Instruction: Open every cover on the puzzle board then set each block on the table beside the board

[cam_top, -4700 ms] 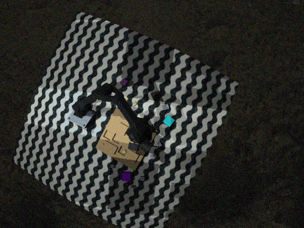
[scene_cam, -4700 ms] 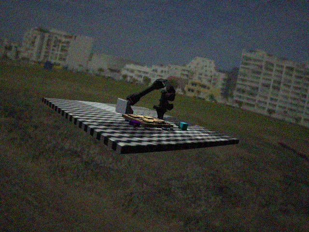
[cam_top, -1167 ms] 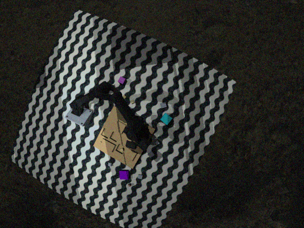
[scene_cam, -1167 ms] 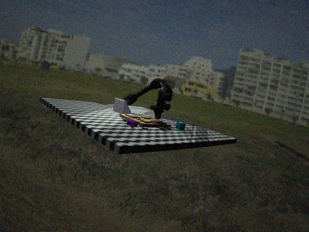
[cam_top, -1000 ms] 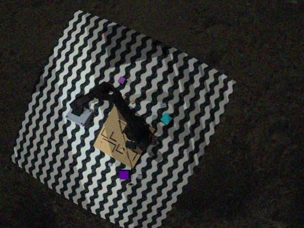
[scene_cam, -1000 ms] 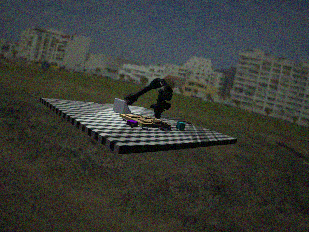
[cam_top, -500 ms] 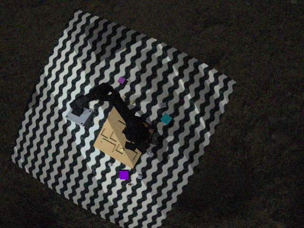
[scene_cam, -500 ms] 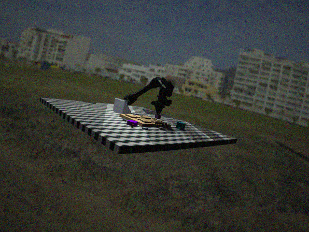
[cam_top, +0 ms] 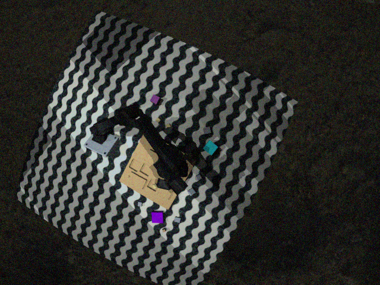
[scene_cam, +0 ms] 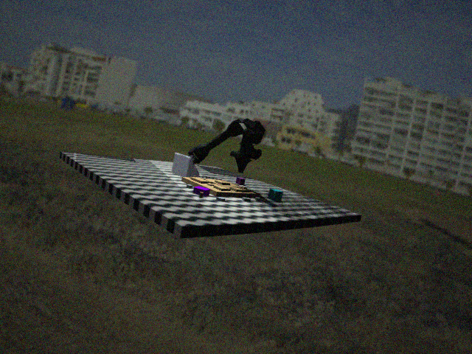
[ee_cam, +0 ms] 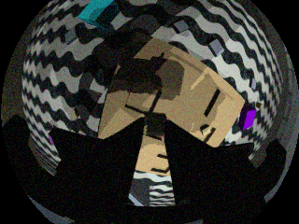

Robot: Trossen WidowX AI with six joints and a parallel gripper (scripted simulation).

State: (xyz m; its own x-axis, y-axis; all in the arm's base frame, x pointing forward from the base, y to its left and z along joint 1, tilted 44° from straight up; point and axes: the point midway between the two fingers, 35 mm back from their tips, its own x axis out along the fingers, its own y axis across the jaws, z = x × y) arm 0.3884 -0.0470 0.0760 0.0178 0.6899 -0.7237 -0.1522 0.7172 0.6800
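Now: the tan puzzle board 5 cm behind my gripper tip, 8 cm to the right of it and 9 cm below it. The rest, counted from my gripper tip: grey bit (10 cm ahead, 22 cm to the left, 10 cm below); teal block (14 cm ahead, 14 cm to the left, 8 cm below); purple block (3 cm ahead, 29 cm to the right, 10 cm below).
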